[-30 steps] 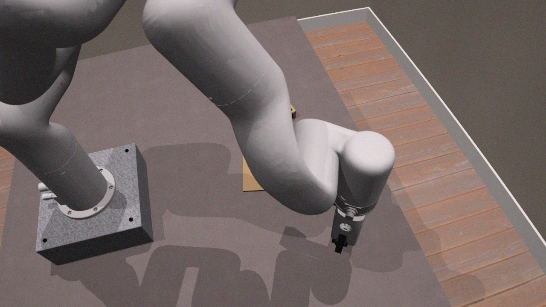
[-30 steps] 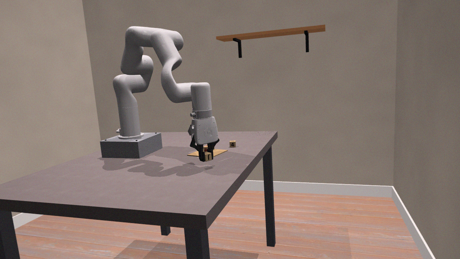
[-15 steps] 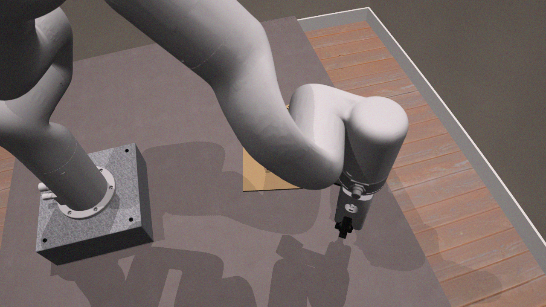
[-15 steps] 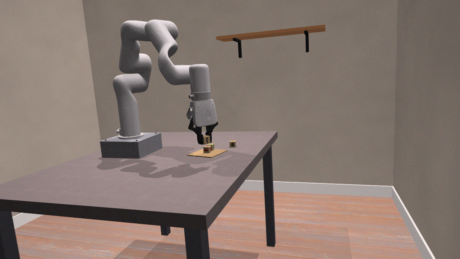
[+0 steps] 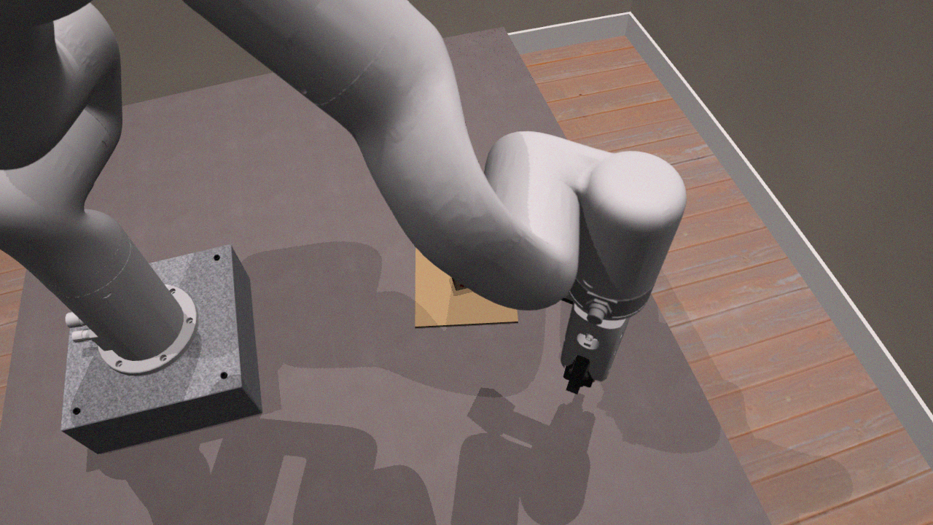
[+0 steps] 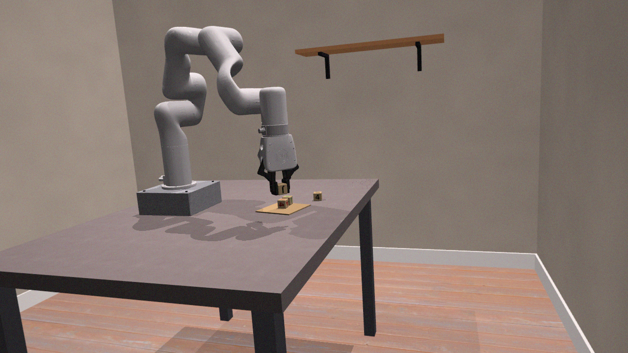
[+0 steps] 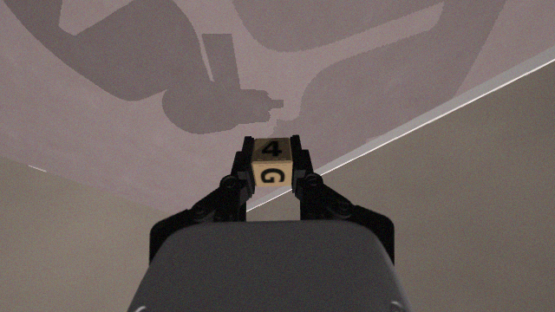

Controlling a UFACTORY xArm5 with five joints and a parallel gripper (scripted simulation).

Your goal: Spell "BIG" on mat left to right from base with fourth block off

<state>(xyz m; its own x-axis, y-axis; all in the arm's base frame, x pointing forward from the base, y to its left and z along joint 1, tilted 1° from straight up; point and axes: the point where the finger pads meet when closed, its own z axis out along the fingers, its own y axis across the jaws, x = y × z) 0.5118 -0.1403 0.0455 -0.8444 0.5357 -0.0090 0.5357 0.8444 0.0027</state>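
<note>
The tan mat lies 110 mm behind my hand, 200 mm to the left of it and 120 mm below it. The rest, counted from my hand: B block: 120 mm behind, 250 mm to the left, 100 mm below; G block: 10 mm below.
</note>
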